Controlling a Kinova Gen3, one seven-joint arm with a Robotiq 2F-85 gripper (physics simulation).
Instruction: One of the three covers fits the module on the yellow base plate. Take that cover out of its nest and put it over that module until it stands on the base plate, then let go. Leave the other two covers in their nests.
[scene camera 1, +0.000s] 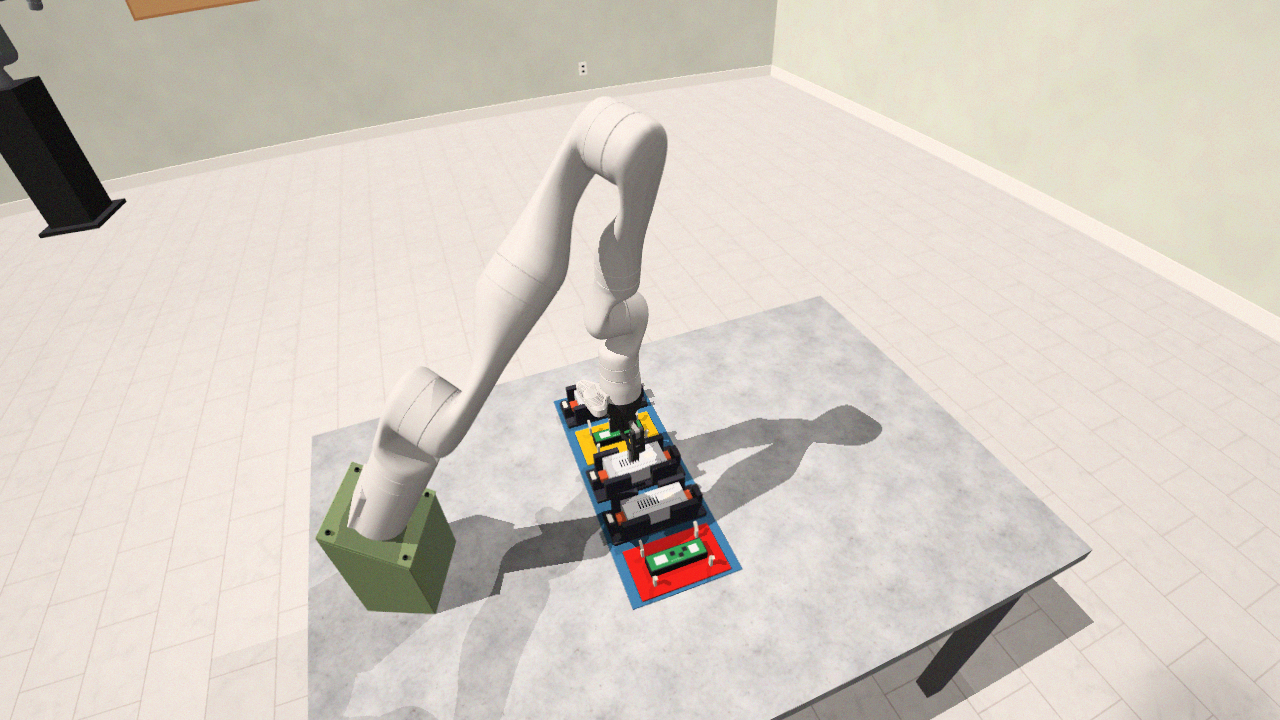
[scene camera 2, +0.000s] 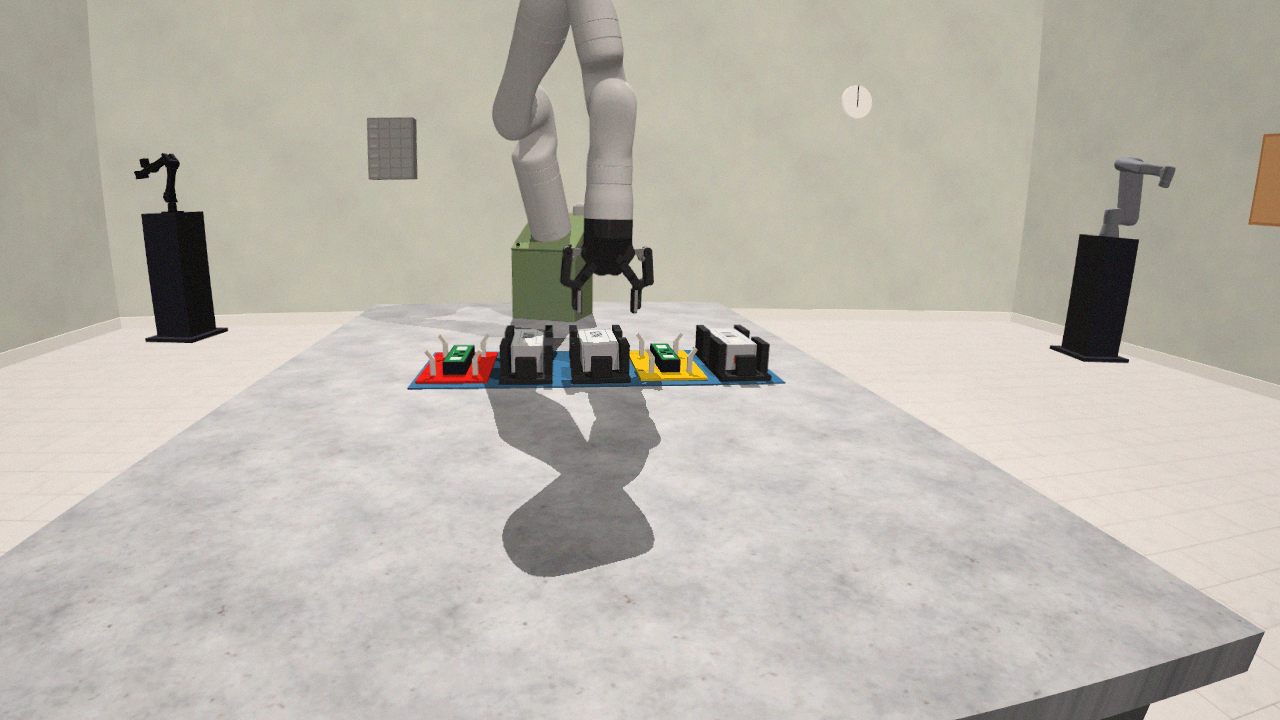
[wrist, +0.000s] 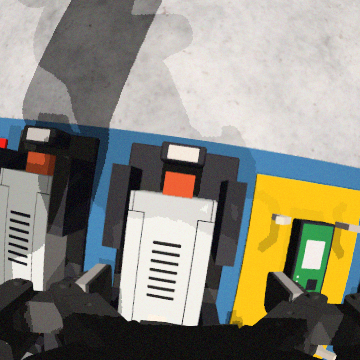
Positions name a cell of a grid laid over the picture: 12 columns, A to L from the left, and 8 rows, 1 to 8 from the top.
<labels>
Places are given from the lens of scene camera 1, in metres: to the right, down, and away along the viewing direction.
my gripper (scene camera 1: F5): -0.03, 0.17, 1.18
yellow base plate (scene camera 1: F5): -0.12, 0.18, 1.29
</labels>
